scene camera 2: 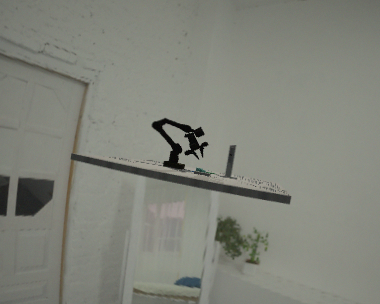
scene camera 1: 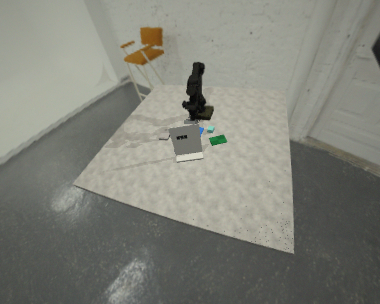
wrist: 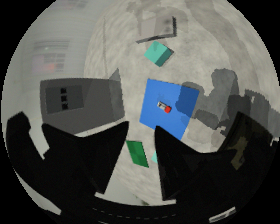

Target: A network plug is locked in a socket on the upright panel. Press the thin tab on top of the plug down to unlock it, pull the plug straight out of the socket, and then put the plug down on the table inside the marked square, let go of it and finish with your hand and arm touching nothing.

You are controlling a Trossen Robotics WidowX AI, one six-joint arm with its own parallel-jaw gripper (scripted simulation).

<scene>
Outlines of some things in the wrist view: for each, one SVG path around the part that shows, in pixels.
My gripper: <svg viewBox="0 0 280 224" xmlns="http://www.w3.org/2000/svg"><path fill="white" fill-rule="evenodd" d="M6 123L6 148L12 168L26 184L29 184L29 187L60 209L61 214L40 207L57 224L225 224L245 207L262 183L260 178L264 172L266 156L259 147L255 147L256 144L246 152L242 166L235 169L231 161L236 156L237 149L197 152L156 124L154 146L159 166L161 199L176 199L176 202L164 206L130 206L126 203L110 202L109 199L95 197L95 193L105 194L111 173L114 172L112 169L115 168L127 138L129 121L122 121L116 126L86 137L75 136L51 127L50 124L41 123L42 134L49 144L49 149L42 153L42 157L29 136L30 122L24 112L15 113L15 116L9 117ZM235 207L235 213L212 223L209 222L210 217Z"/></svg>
A grey slab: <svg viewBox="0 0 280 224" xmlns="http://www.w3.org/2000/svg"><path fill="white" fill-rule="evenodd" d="M174 16L172 14L167 16L166 14L164 17L160 16L151 18L149 21L137 23L135 42L141 43L154 41L154 39L175 37Z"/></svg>
</scene>
